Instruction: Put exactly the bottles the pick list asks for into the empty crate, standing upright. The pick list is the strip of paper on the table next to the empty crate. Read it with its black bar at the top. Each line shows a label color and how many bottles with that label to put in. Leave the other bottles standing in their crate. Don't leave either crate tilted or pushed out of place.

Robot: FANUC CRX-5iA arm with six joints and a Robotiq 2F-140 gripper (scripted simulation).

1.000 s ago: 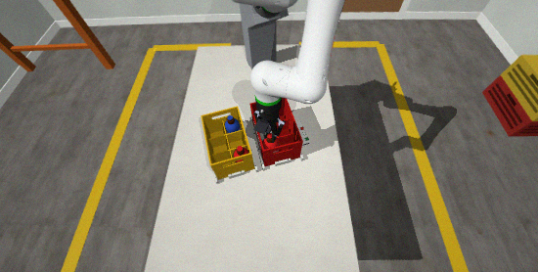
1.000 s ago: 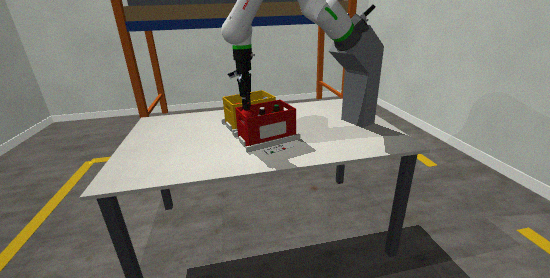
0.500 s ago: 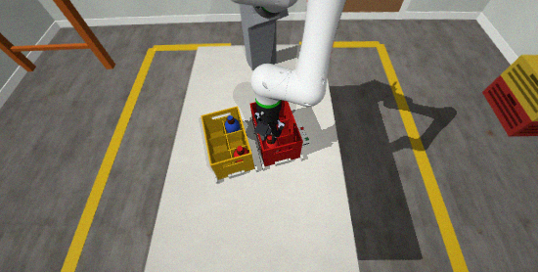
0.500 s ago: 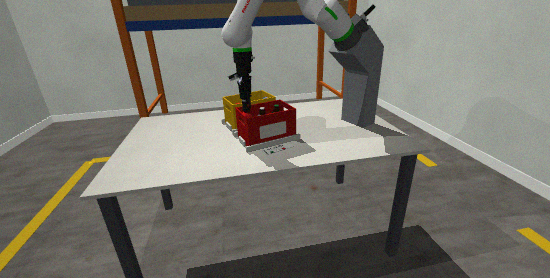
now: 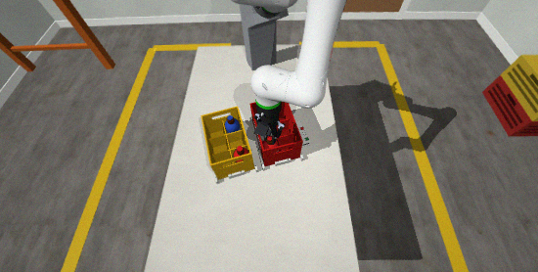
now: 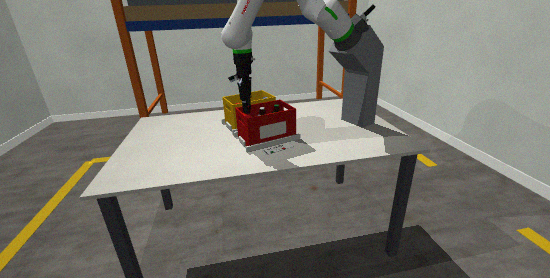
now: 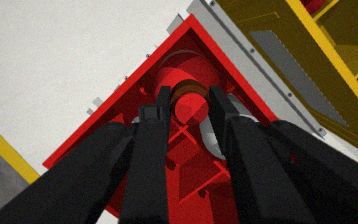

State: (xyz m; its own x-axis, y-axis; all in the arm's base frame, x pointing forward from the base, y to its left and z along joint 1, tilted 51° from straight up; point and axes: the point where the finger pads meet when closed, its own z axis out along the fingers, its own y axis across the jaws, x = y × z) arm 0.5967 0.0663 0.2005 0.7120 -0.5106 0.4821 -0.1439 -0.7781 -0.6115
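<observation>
The red-labelled bottle lies 80 mm below my hand. Round my hand: white-capped bottle: 110 mm below, 80 mm behind, 40 mm to the right; then green-label bottle: 150 mm behind, 110 mm below, 90 mm to the right; then red crate: 110 mm below, 100 mm behind.
</observation>
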